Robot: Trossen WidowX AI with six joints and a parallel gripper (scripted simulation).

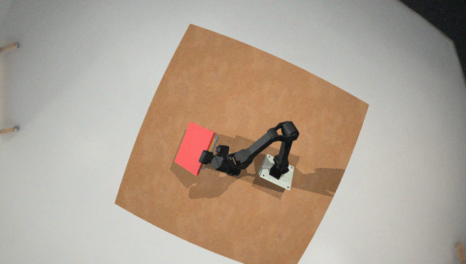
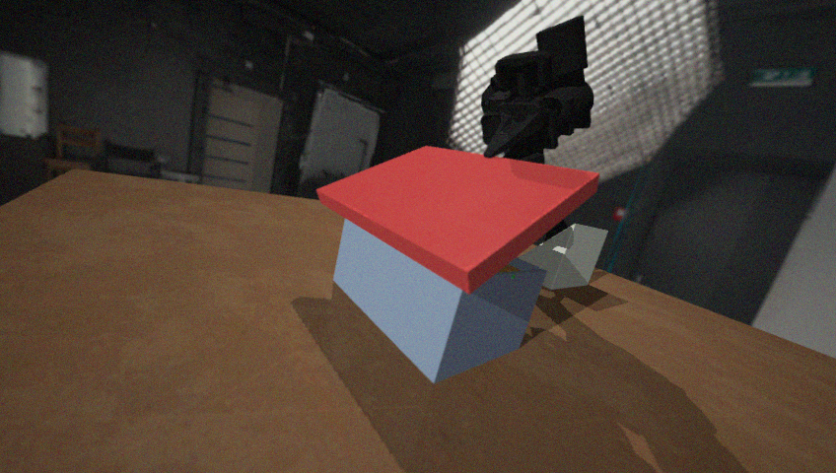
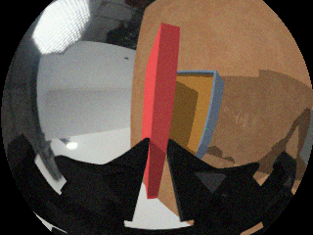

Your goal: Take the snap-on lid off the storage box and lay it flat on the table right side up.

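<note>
Right now my gripper tip is 70 mm short of the red lid, 10 mm to the right of it and 40 mm above it. From my gripper tip the other things lie so: blue storage box 50 mm ahead, 10 mm to the left, 140 mm below.
</note>
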